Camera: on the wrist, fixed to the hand. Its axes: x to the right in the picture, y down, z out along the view.
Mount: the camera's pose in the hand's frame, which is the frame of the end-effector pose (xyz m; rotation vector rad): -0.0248 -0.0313 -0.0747 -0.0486 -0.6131 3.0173
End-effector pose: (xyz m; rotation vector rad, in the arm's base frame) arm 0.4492 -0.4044 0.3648 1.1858 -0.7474 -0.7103
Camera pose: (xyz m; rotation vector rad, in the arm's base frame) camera 0.4932 -0.3510 0.3159 -1.0412 -1.7964 1.5332
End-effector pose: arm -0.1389 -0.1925 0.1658 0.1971 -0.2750 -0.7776
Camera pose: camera -0.1529 -0.1911 0.0823 -0.5564 -0.7001 2.2030
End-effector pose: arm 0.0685 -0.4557 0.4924 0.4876 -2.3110 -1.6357
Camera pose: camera 0.1248 -0.5187 0.4867 -2.2504 -0.5242 0.1708
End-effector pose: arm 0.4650 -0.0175 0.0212 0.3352 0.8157 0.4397
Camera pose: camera 0.4011 -0.0479 -0.0253 -1.2323 0.9586 -2.4955
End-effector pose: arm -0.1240 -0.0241 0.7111 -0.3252 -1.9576 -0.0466
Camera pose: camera -0.0557 -0.0729 0.7223 2.3985 -0.0006 -1.5949
